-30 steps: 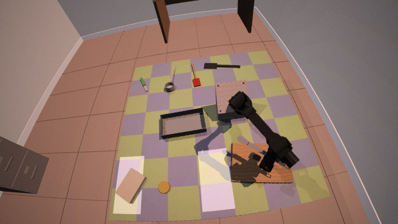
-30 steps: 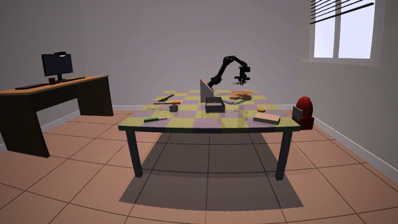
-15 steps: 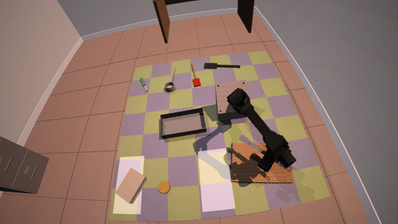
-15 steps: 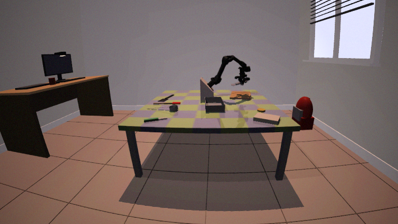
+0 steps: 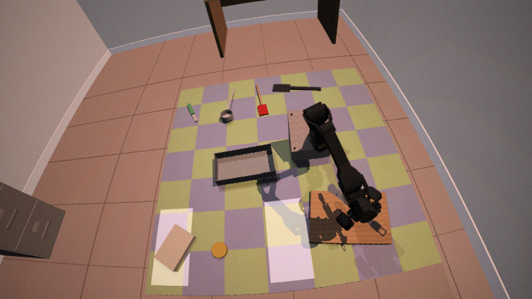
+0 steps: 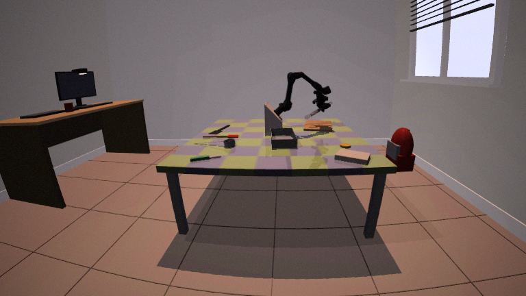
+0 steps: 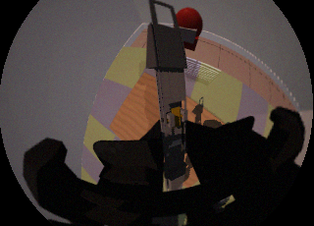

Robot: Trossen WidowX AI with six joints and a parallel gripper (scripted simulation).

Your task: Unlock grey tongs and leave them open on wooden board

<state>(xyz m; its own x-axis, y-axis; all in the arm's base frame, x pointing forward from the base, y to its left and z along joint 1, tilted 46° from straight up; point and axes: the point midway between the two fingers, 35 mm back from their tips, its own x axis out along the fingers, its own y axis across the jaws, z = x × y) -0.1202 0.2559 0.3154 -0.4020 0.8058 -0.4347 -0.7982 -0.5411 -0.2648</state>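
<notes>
Right now my gripper tip is 2 cm short of the wooden board, 4 cm to the left of it and 12 cm above it. Also, from my gripper tip: tan block (82 cm ahead, 8 cm to the left, 12 cm below); orange disc (60 cm ahead, 8 cm to the left, 12 cm below); roasting tin (50 cm ahead, 34 cm to the right, 10 cm below).
</notes>
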